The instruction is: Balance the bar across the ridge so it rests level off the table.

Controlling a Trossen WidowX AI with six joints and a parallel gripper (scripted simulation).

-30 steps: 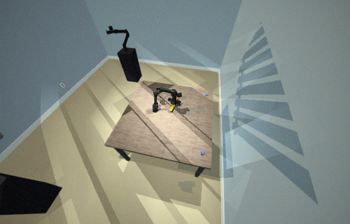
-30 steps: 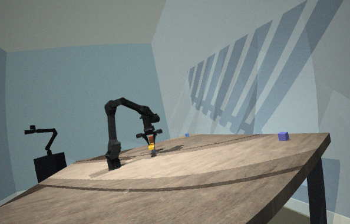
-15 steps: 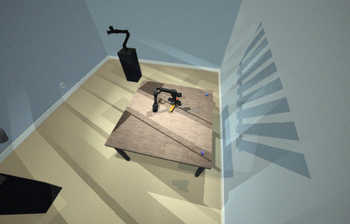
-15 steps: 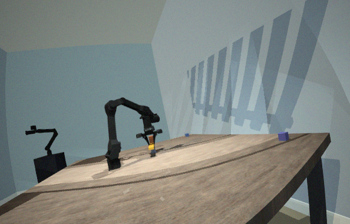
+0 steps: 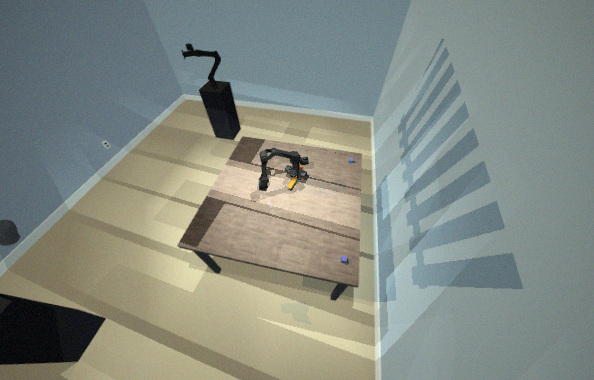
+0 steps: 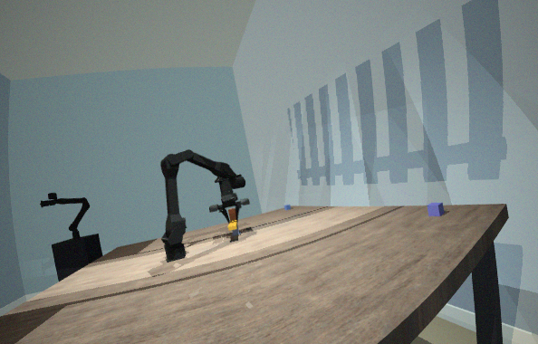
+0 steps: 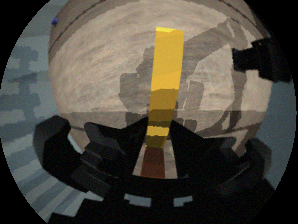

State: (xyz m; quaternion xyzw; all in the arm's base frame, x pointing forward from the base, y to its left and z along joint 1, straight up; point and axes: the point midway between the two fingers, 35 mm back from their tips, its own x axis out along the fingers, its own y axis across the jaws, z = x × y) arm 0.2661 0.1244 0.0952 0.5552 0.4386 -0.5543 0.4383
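Right now my gripper tip is 6 cm above the grey-blue piece, 3 cm to the right of it and 1 cm short of it. The rest, counted from my gripper tip: purple cube: 62 cm to the right, 47 cm ahead, 4 cm below.
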